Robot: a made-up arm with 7 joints. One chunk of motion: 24 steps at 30 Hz.
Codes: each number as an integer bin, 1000 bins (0 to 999) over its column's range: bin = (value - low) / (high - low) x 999, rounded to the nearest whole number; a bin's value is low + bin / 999 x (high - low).
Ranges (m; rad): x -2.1..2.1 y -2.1..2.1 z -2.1..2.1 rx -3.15..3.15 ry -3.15..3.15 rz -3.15..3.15
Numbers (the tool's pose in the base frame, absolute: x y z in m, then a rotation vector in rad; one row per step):
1: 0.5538 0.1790 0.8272 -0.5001 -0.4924 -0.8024
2: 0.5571 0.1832 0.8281 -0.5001 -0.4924 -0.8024
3: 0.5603 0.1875 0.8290 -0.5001 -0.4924 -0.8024
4: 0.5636 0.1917 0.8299 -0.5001 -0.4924 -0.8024
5: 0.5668 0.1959 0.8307 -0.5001 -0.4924 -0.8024
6: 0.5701 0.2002 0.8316 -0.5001 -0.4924 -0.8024
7: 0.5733 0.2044 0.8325 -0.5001 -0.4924 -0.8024
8: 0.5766 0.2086 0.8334 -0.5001 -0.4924 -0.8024
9: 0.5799 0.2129 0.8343 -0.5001 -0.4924 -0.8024
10: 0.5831 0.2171 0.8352 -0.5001 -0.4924 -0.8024
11: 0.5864 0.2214 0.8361 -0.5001 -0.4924 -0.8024
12: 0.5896 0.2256 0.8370 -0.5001 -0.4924 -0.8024
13: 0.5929 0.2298 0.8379 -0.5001 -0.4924 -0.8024
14: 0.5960 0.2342 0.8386 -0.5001 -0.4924 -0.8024
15: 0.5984 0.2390 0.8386 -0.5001 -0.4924 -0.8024
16: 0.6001 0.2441 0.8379 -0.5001 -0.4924 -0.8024
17: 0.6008 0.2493 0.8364 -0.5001 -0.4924 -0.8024
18: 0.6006 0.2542 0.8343 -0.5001 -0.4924 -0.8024
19: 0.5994 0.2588 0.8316 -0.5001 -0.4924 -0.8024
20: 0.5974 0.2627 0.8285 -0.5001 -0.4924 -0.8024
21: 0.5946 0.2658 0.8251 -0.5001 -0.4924 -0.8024
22: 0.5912 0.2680 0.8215 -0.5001 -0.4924 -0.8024
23: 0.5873 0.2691 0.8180 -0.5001 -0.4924 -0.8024
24: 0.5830 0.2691 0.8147 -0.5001 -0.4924 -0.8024
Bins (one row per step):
1: 631 542 696 420 421 372
2: 632 543 696 420 421 372
3: 633 544 697 420 421 372
4: 634 545 697 420 421 372
5: 634 546 697 420 421 372
6: 635 547 697 420 421 372
7: 636 548 698 420 421 372
8: 637 549 698 420 421 372
9: 637 550 698 420 421 372
10: 638 551 698 420 421 372
11: 639 552 698 420 421 372
12: 640 553 699 420 421 372
13: 641 554 699 420 421 372
14: 641 555 699 420 421 372
15: 642 556 699 420 421 372
16: 642 558 699 420 421 372
17: 642 559 698 420 421 372
18: 642 560 698 420 421 372
19: 642 561 697 420 421 372
20: 642 562 697 420 421 372
21: 641 563 696 420 421 372
22: 640 563 695 420 421 372
23: 639 564 694 420 421 372
24: 638 564 693 420 421 372

